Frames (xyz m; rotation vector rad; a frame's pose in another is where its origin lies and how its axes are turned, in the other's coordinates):
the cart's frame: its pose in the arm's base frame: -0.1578 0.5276 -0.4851 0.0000 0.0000 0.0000
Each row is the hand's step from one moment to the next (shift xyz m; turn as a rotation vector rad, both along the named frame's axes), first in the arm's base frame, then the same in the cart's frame.
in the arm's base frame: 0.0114 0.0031 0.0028 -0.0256 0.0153 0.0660
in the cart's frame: 0.0114 0.0031 0.0028 -0.0256 0.0153 0.0660
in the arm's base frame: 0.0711 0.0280 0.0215 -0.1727 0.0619 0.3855
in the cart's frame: 0.0711 0.0280 0.0215 -0.1727 0.0619 0.3855
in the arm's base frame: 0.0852 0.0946 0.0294 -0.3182 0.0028 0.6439
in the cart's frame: 0.0852 0.0946 0.0294 -0.3182 0.0028 0.6439
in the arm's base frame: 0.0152 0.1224 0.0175 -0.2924 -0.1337 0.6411
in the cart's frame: 0.0152 0.1224 0.0175 -0.2924 -0.1337 0.6411
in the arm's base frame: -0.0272 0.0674 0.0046 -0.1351 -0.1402 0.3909
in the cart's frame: -0.0272 0.0674 0.0046 -0.1351 -0.1402 0.3909
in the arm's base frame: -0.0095 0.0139 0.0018 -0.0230 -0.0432 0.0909
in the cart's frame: -0.0095 0.0139 0.0018 -0.0230 -0.0432 0.0909
